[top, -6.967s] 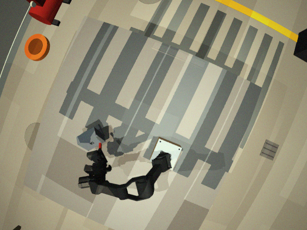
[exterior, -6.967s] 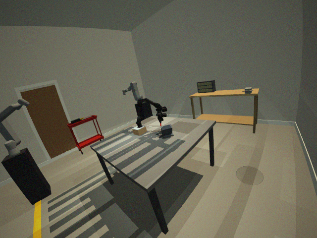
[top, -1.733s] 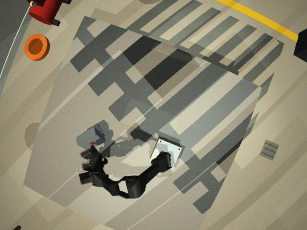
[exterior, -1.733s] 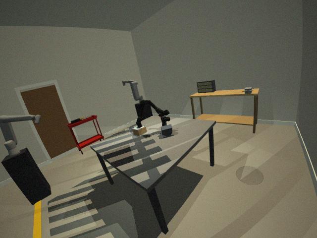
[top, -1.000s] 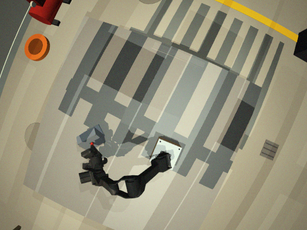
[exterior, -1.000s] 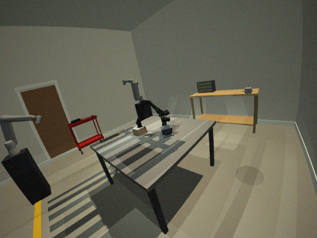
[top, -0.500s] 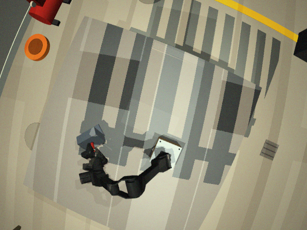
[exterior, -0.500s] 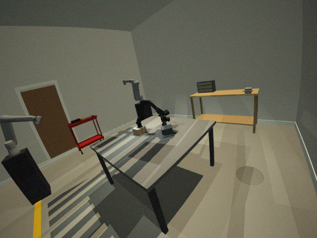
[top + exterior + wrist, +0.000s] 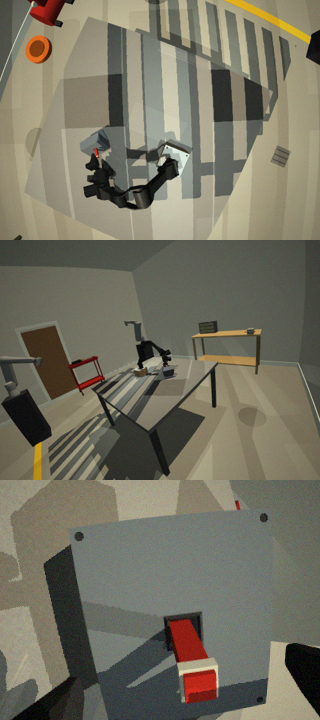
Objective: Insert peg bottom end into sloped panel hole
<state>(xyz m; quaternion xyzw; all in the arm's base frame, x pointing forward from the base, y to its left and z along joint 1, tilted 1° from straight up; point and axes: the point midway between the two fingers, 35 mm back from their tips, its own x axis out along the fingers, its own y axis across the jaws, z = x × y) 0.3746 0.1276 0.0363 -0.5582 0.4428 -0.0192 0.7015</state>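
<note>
The red square peg is 10 mm ahead of my gripper tip and 10 mm to the right of it. Also, from my gripper tip: grey sloped panel: 50 mm ahead, 40 mm to the right, 40 mm below.
</note>
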